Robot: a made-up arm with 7 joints.
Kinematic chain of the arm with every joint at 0, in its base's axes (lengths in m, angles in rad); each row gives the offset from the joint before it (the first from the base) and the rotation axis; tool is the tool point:
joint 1: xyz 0 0 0.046 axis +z
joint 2: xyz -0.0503 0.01 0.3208 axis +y
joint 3: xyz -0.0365 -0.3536 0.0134 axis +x
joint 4: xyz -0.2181 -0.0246 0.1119 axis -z
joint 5: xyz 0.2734 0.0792 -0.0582 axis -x
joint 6: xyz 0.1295 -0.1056 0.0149 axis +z
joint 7: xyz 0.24 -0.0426 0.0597 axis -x
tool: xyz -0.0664 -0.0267 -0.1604
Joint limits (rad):
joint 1: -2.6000..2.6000
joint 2: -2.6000..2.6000
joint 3: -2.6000..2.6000
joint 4: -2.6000..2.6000
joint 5: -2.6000..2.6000
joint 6: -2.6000..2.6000
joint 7: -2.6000..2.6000
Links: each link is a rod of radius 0.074 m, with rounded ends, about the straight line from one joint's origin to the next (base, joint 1, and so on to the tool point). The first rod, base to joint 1, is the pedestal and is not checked.
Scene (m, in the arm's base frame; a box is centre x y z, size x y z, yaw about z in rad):
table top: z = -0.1
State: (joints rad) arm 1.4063 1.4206 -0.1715 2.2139 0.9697 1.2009 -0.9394
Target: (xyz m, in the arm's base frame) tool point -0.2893 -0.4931 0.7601
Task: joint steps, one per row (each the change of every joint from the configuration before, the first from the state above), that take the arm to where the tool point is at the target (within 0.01 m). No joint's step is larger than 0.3 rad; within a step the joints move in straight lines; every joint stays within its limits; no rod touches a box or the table.
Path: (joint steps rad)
1: -0.2412 0.0252 0.2838 0.0050 0.0147 0.0596 -0.0053
2: -0.2412 0.0251 0.2837 0.0050 0.0147 0.0597 -0.0053
3: -0.2412 0.0252 0.2838 0.0050 0.0147 0.0596 -0.0052
4: -0.2412 0.0251 0.2837 0.0050 0.0147 0.0596 -0.0053
5: -0.2412 0.0252 0.2838 0.0050 0.0147 0.0596 -0.0053

